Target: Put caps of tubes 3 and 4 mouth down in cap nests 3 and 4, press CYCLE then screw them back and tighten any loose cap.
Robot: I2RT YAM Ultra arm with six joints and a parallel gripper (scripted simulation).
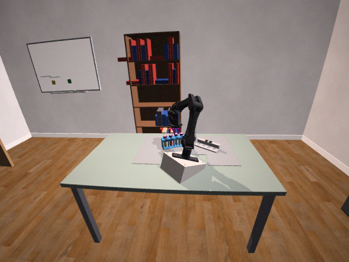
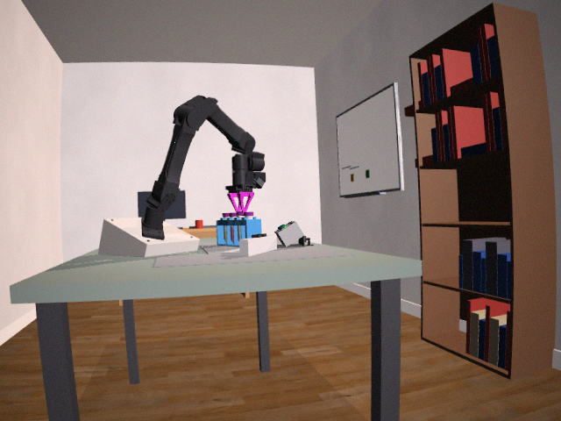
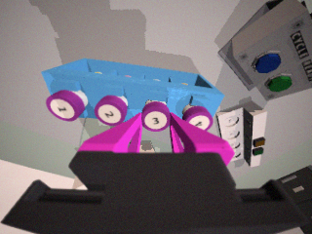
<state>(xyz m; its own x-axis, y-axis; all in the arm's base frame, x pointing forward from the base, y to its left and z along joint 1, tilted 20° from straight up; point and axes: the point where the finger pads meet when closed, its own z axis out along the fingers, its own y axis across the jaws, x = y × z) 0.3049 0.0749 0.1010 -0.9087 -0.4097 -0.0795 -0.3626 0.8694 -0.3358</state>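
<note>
Right now the purple cap is 1 cm ahead of my hand, 5 cm to the right of it and 1 cm below it. Round my hand: grey key desk: 11 cm ahead, 14 cm to the right, 7 cm below; blue cycle key: 10 cm ahead, 12 cm to the right, 6 cm below; green ready key: 9 cm ahead, 16 cm to the right, 6 cm below.
</note>
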